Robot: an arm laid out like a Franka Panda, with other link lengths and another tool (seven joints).
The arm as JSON. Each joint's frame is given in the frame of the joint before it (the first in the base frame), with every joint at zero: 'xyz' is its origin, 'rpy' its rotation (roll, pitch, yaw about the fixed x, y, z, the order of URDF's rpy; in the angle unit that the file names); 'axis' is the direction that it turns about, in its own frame. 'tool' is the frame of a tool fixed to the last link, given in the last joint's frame.
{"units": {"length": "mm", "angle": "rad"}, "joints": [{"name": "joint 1", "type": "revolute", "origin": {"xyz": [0.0, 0.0, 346.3], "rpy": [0.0, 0.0, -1.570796]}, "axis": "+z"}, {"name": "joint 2", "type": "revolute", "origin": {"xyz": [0.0, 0.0, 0.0], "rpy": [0.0, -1.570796, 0.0]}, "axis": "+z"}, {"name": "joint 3", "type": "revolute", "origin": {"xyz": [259.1, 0.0, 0.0], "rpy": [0.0, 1.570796, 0.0]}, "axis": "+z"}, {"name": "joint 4", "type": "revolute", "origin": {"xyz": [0.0, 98.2, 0.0], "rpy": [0.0, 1.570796, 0.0]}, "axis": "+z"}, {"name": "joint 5", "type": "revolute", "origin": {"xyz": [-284.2, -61.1, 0.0], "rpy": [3.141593, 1.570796, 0.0]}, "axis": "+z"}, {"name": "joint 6", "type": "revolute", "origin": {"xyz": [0.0, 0.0, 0.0], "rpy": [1.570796, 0.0, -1.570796]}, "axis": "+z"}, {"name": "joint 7", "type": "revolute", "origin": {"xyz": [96.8, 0.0, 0.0], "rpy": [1.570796, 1.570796, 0.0]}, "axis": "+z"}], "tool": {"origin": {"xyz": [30.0, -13.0, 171.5], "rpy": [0.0, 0.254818, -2.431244]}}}
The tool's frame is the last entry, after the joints.
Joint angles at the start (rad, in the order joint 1, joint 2, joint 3, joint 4, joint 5, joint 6, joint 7):
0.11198 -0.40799 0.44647 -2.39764 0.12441 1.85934 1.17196
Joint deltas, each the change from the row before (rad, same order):
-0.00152 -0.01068 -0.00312 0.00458 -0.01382 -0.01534 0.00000
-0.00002 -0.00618 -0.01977 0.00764 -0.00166 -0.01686 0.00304
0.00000 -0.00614 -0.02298 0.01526 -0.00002 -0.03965 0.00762
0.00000 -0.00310 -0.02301 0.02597 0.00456 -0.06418 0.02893
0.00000 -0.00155 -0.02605 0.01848 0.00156 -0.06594 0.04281
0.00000 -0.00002 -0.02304 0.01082 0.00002 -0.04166 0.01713
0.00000 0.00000 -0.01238 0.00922 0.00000 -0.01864 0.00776
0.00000 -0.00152 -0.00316 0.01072 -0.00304 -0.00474 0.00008
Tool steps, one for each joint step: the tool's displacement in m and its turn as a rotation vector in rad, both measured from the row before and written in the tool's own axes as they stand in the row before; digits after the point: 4 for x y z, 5 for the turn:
0.0020 -0.0039 -0.0029 0.01364 -0.00392 0.00466
0.0000 -0.0069 -0.0043 -0.01071 0.00406 0.01717
0.0022 -0.0082 -0.0043 -0.01141 0.01952 0.02387
0.0044 -0.0080 -0.0044 -0.01655 0.03740 0.04338
0.0040 -0.0105 -0.0008 -0.01545 0.04715 0.05980
0.0016 -0.0087 -0.0004 -0.01056 0.03238 0.03202
0.0005 -0.0041 -0.0022 -0.00790 0.01096 0.01456
0.0004 -0.0008 -0.0044 -0.00218 -0.00752 0.00080

